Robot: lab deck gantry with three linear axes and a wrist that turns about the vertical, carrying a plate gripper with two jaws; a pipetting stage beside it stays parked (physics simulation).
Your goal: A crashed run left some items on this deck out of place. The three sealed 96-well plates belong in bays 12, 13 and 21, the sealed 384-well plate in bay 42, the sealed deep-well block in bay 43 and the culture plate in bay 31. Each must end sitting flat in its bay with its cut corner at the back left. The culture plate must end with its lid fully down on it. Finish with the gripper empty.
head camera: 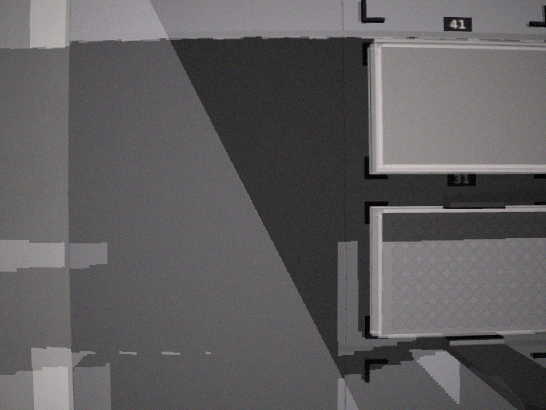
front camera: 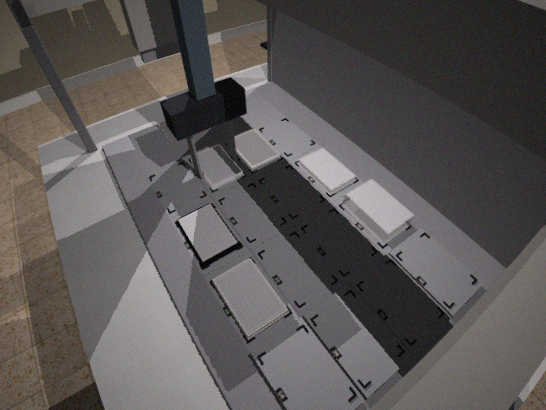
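Seen in the pictures: gripper, fingertip midpoint: (head camera: 469, 271) (front camera: 216, 165); robot's base at its link origin: (front camera: 151, 177).
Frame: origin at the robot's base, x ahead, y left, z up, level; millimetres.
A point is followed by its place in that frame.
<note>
My gripper (front camera: 218, 164) {x 64, y 150, z 9 mm} (head camera: 475, 272) {x 64, y 150, z 9 mm} is low over bay 21, its jaws against the long edges of a sealed 96-well plate (front camera: 222, 169) {x 91, y 154, z 14 mm} (head camera: 460, 285) {x 55, y 142, z 14 mm}, so it looks shut on it. The culture plate (front camera: 256, 149) {x 79, y 258, z 17 mm} (head camera: 460, 107) {x 55, y 255, z 17 mm} is in bay 31; its lid looks level. The black-skirted 96-well plate (front camera: 209, 232) {x 235, y 46, z 14 mm} lies in bay 12 and a pale one (front camera: 250, 297) {x 398, y 42, z 14 mm} in bay 13. The sealed 384-well plate (front camera: 327, 170) {x 236, y 359, z 15 mm} is in bay 42 and the taller deep-well block (front camera: 380, 205) {x 395, y 363, z 42 mm} in bay 43. Cut corners are too small to tell; the right ends are cropped in the head view.
Black corner marks outline the bays, with number tags such as 41 (head camera: 457, 24) {x 64, y 318, z 0 mm}. A high dark wall (front camera: 400, 130) {x 304, y 500, z 119 mm} stands behind row 4. The gantry column (front camera: 195, 50) {x 84, y 144, z 304 mm} rises above the gripper. Hard shadows cross the deck. A pale frame part crosses the front view's lower right.
</note>
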